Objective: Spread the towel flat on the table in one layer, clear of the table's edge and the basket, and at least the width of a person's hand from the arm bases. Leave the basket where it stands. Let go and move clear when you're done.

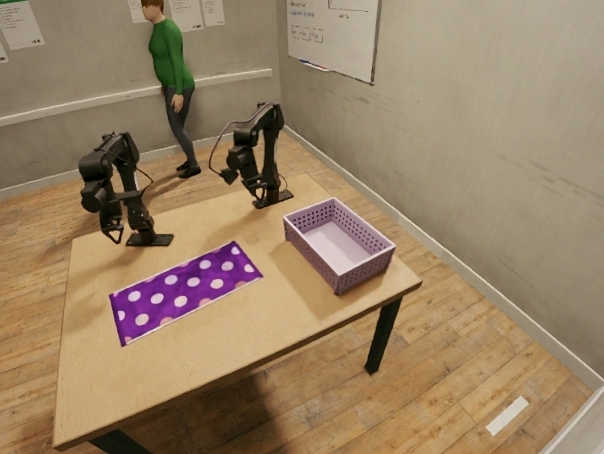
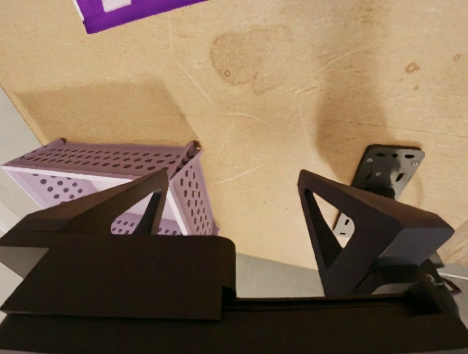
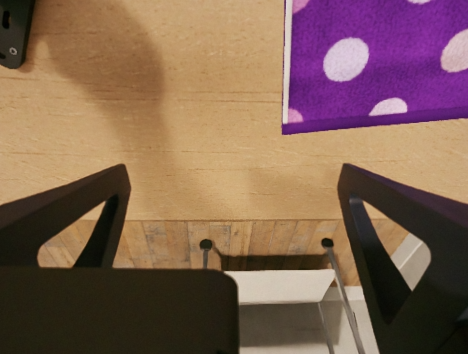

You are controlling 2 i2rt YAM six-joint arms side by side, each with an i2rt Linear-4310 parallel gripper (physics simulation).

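Note:
The purple towel with pale dots [image 1: 185, 292] [image 2: 150, 12] [image 3: 400, 65] lies spread as a long, flat rectangle on the table [image 1: 200, 375] [image 2: 260, 130] [image 3: 225, 140]. Its corners are down and no fold shows; its edges are apart from the table's edges and the basket. The lilac basket [image 1: 312, 257] [image 2: 120, 155] stands upright to the right of the towel. My left gripper [image 1: 261, 196] [image 2: 233, 176] is open and empty, above the table near its own arm base. My right gripper [image 1: 115, 234] [image 3: 233, 175] is open and empty, raised beside its own arm base, away from the towel.
The right arm's base plate [image 1: 162, 240] [image 3: 12, 50] and the left arm's base plate [image 1: 282, 198] [image 2: 400, 155] stand along the table's far side, with bare table between them and the towel. A person in a green top [image 1: 169, 52] stands behind the table.

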